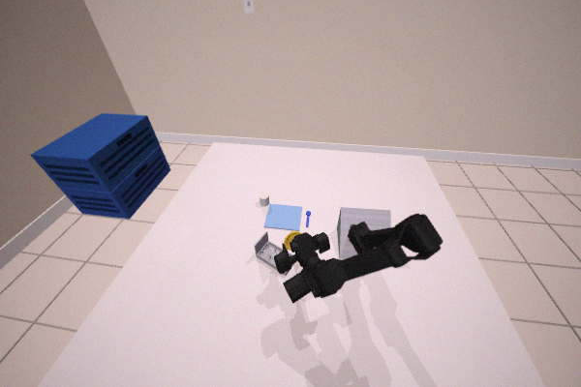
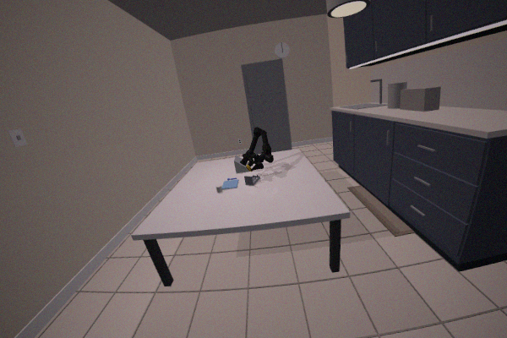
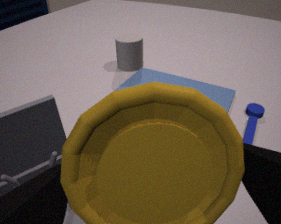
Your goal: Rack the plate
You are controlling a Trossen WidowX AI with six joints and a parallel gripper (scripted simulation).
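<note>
Right now the grey dish rack is 60 mm ahead of my gripper tip, 30 mm to the left of it and 70 mm below it. Round my gripper tip: yellow plate (10 mm to the left); blue spoon (40 mm behind, 180 mm to the right, 90 mm below); blue mat (60 mm ahead, 170 mm to the right, 90 mm below).
</note>
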